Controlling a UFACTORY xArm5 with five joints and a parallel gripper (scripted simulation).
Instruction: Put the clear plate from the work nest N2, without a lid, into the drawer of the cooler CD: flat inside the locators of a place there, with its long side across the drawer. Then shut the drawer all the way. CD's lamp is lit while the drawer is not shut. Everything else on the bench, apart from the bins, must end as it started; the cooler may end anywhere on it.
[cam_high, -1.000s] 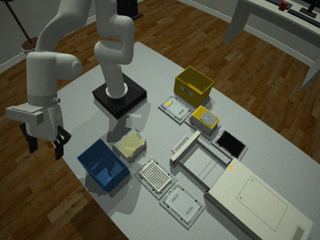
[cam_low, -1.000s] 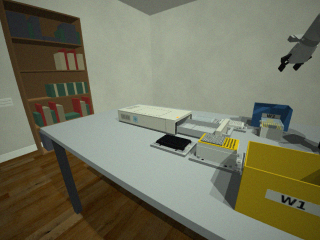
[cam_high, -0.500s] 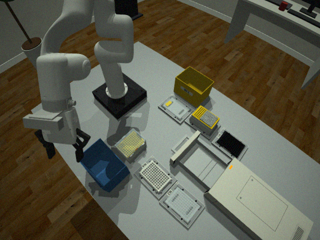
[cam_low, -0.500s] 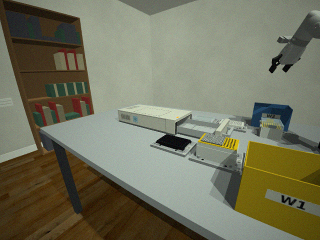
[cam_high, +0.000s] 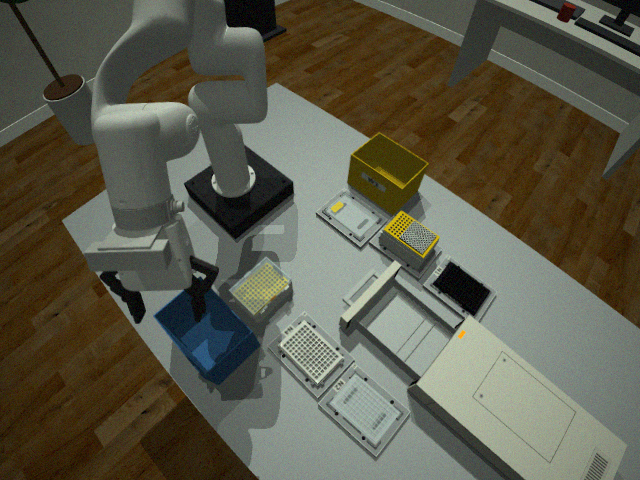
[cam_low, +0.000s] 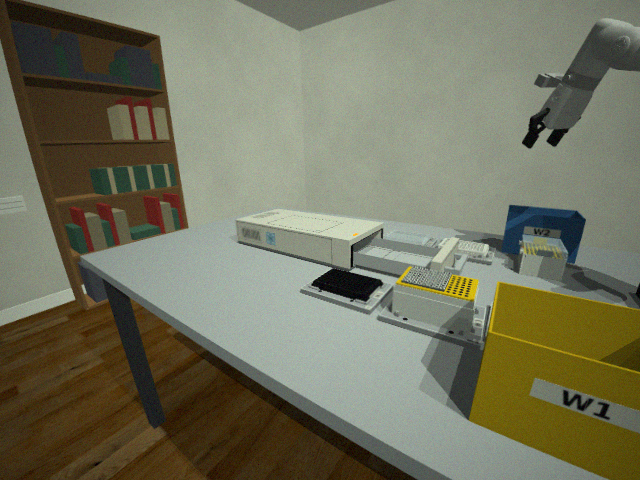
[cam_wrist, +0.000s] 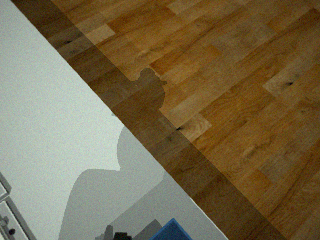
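Now: the clear plate 32 cm ahead of my hand, 13 cm to the left of it and 29 cm below it. The rest, counted from my hand: blue bin W2: 4 cm behind, 2 cm to the left, 27 cm below; drawer: 30 cm ahead, 33 cm to the left, 27 cm below; white plate: 15 cm ahead, 15 cm to the left, 29 cm below.
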